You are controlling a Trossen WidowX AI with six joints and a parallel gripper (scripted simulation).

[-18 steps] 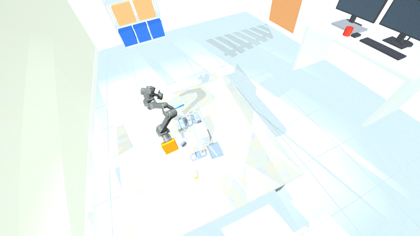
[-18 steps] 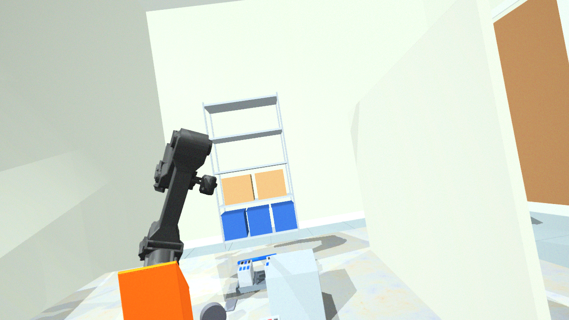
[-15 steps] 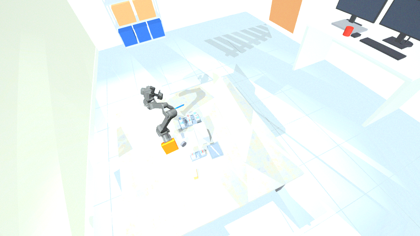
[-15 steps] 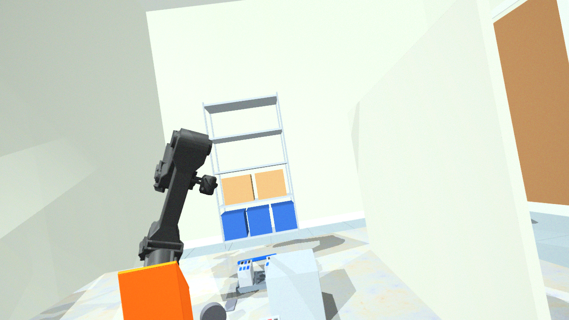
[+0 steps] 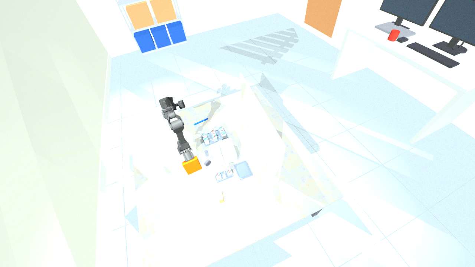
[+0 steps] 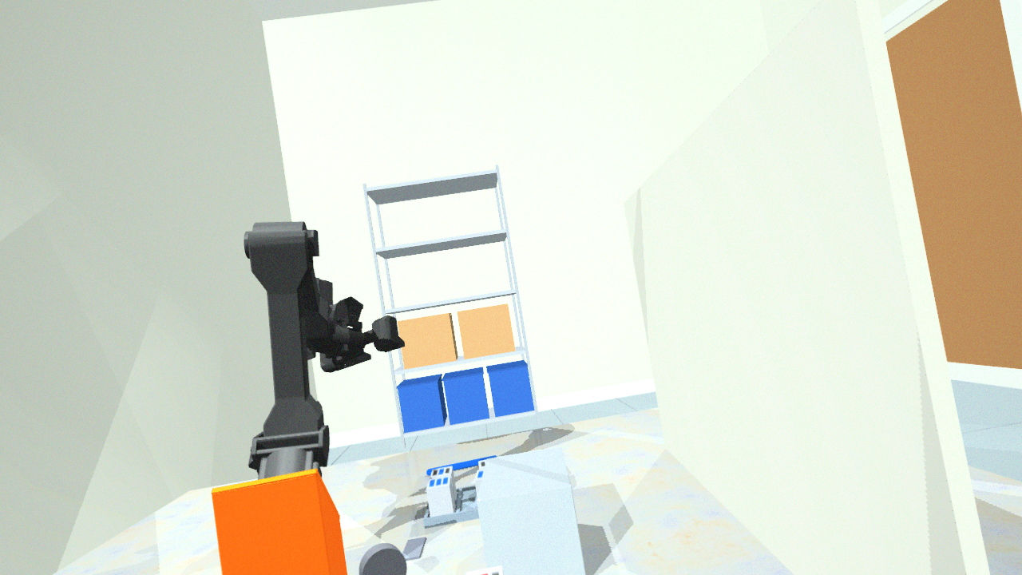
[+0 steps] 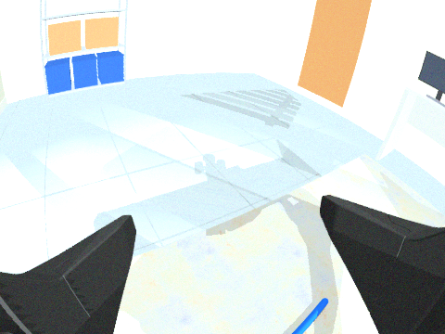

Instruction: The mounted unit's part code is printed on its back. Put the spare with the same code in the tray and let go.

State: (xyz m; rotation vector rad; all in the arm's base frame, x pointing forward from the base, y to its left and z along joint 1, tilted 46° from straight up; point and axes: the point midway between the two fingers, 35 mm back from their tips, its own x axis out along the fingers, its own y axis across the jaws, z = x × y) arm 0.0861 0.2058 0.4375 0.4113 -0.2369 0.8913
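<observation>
Now: the pale rack 50 mm ahead of my gripper tip, 680 mm to the right of it and 240 mm below it. From my gripper tip the other things lie so: light blue tray: 190 mm ahead, 710 mm to the right, 240 mm below; tall pale panel: 410 mm ahead, 580 mm to the right, 20 mm below.
</observation>
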